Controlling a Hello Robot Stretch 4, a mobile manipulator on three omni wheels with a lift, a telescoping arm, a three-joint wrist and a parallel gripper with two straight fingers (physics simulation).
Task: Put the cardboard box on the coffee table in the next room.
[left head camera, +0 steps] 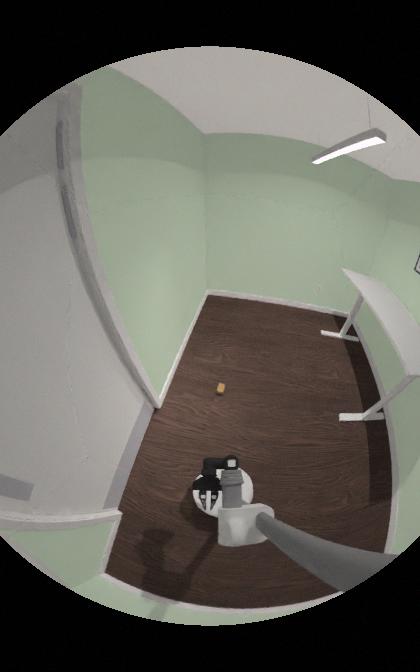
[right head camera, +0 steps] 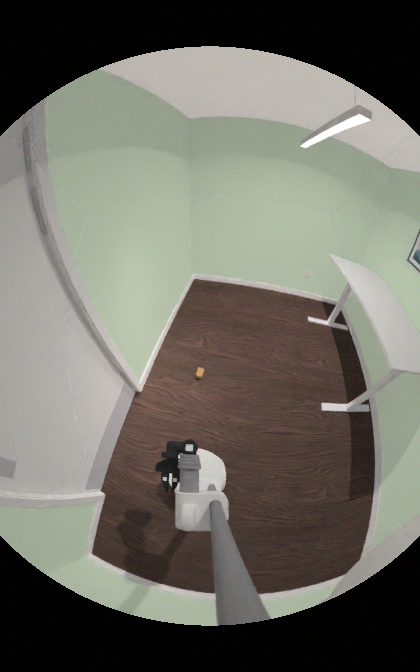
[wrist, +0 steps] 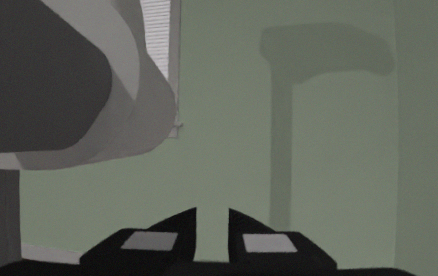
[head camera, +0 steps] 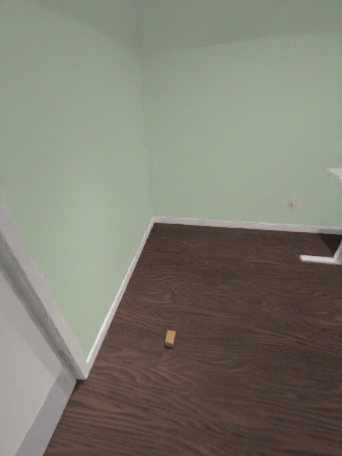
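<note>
A small yellow-brown box (head camera: 170,339) (left head camera: 220,388) (right head camera: 200,373), which looks like the cardboard box, lies on the dark wood floor. It is ahead of my base, near the left wall. My gripper (left head camera: 208,506) (right head camera: 170,488) (wrist: 212,227) is folded in over the base, far from the box. Its fingers stand a narrow gap apart, and green wall shows between them in the wrist view. The gripper is partly open and empty. The coffee table does not show in these views.
A grey door (head camera: 22,357) (left head camera: 30,325) (right head camera: 30,340) is on the left and looks shut, with its frame sticking out near the floor. A long white table (left head camera: 390,310) (right head camera: 380,310) on T-shaped legs stands along the right wall. Green walls close off the far end.
</note>
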